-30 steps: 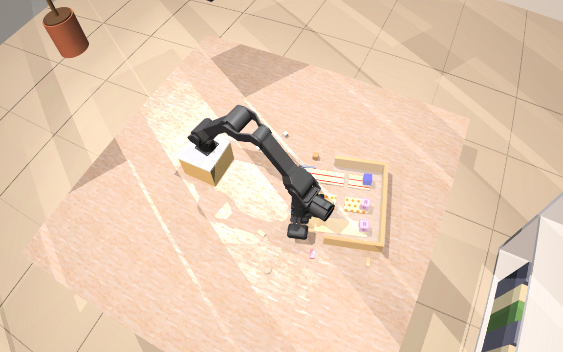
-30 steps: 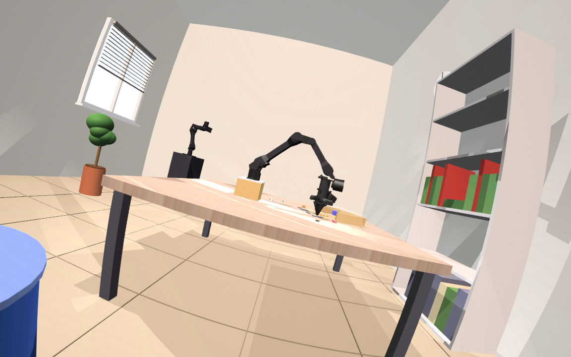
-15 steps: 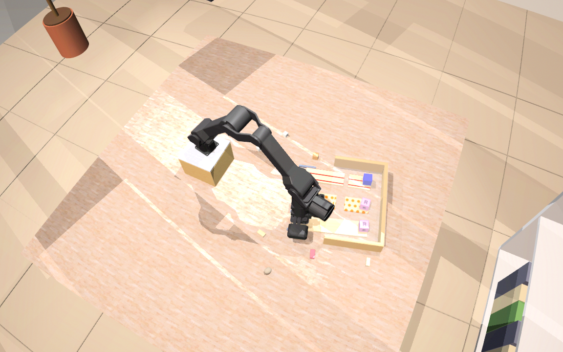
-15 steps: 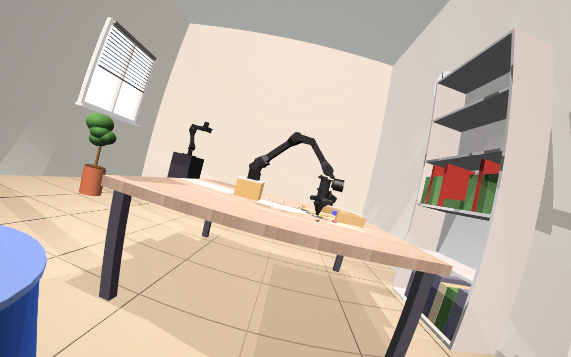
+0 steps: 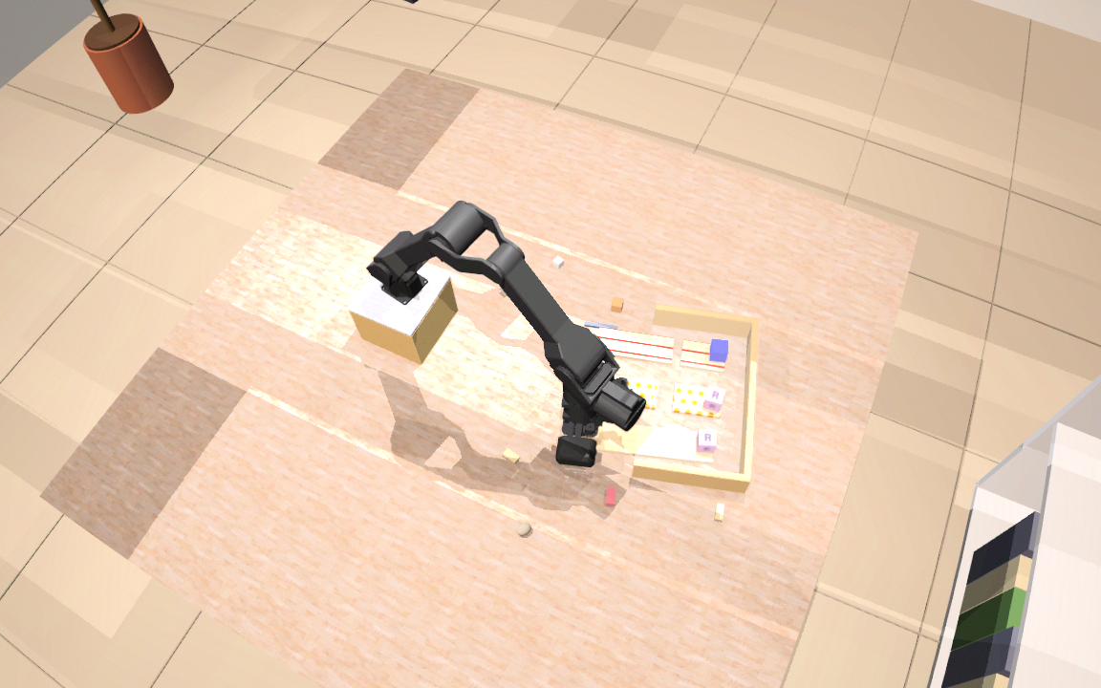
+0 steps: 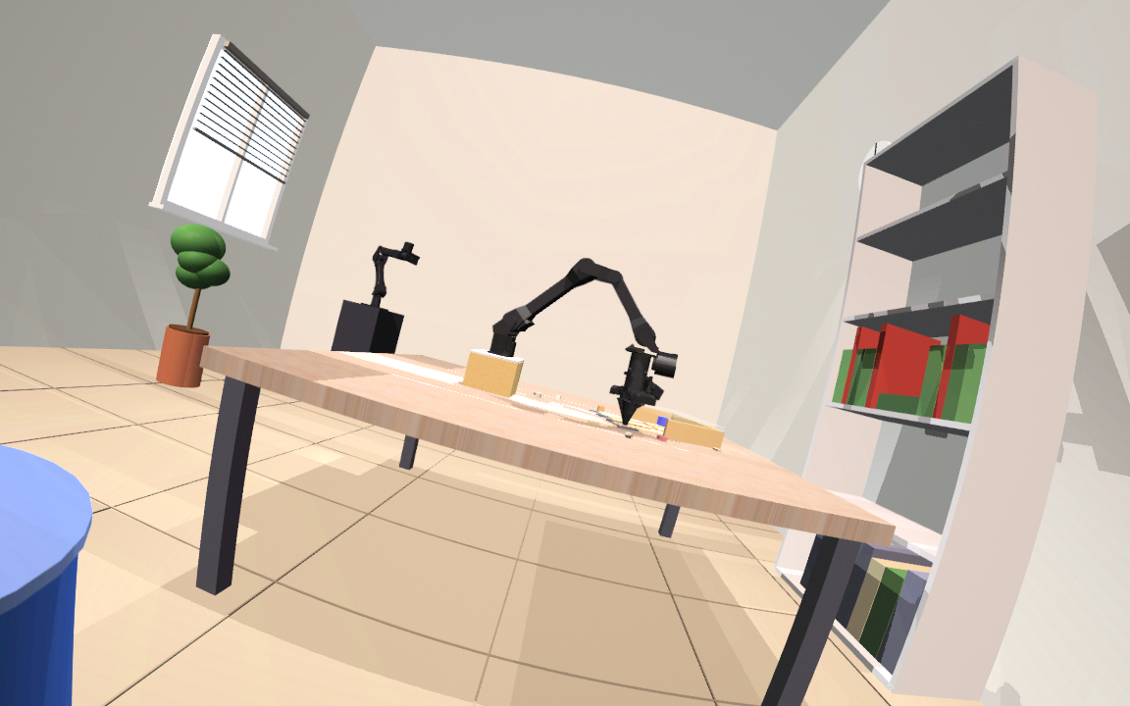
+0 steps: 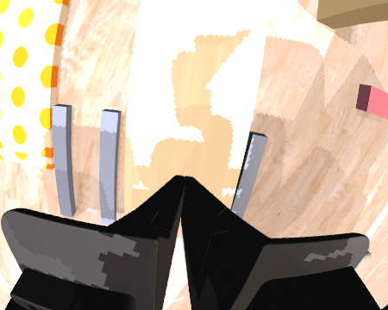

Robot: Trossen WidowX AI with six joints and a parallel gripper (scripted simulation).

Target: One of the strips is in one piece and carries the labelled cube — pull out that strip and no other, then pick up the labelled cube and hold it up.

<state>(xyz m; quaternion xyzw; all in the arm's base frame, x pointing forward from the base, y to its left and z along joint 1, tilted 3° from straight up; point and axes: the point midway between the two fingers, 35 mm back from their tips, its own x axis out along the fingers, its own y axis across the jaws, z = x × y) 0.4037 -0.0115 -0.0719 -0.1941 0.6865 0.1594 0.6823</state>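
The pink block is 11 cm ahead of my gripper tip and 7 cm to the right of it. From my gripper tip the other things lie so: tan cube (26 cm to the left, 10 cm behind).
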